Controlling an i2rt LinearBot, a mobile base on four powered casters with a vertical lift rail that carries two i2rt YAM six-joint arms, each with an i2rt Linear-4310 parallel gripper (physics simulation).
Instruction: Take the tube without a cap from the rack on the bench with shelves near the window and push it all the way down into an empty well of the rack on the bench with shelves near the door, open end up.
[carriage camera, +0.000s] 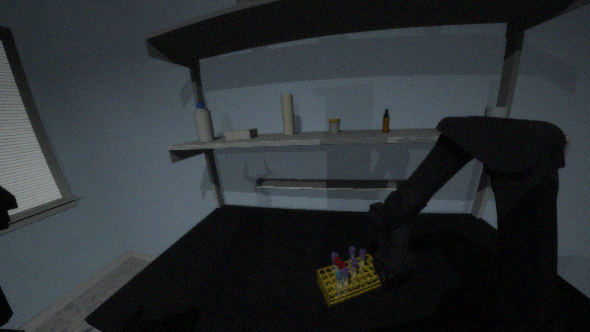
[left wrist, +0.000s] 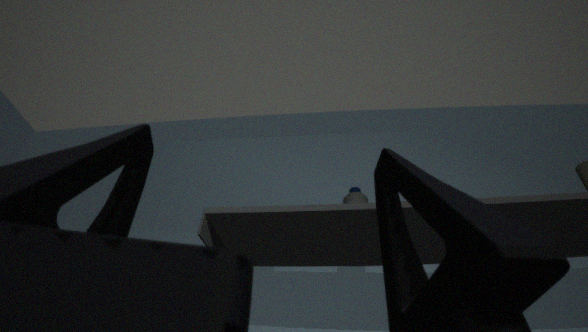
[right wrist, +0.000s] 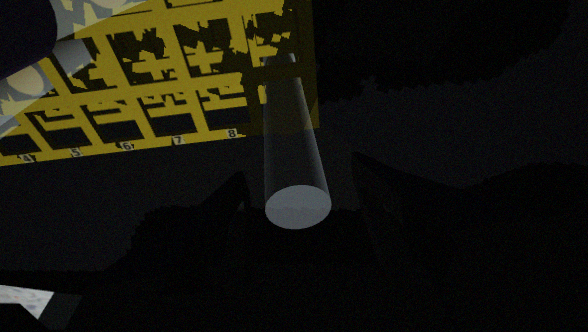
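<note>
A yellow rack (carriage camera: 357, 296) (right wrist: 165, 85) stands on the dark bench. A clear tube without a cap (right wrist: 292, 150) stands in the rack's end column, beyond the number 8, its mouth toward the right wrist camera. It is not distinct in the carriage view. My right gripper (right wrist: 298, 172) is partly open at the rack's right end, one finger on each side of the tube's upper part, with nothing gripped. In the carriage view its fingers are hard to make out in the dark. My left gripper (left wrist: 266, 148) is wide open and empty, raised away from the bench. The other rack does not show.
Tubes with purple caps (carriage camera: 352, 250), a red cap (carriage camera: 340, 262) and a blue cap (carriage camera: 340, 274) stand in the rack. A capped tube (right wrist: 25, 35) is close at the upper left of the right wrist view. A shelf (carriage camera: 300, 140) with bottles runs above the bench; a window (carriage camera: 27, 145) is left.
</note>
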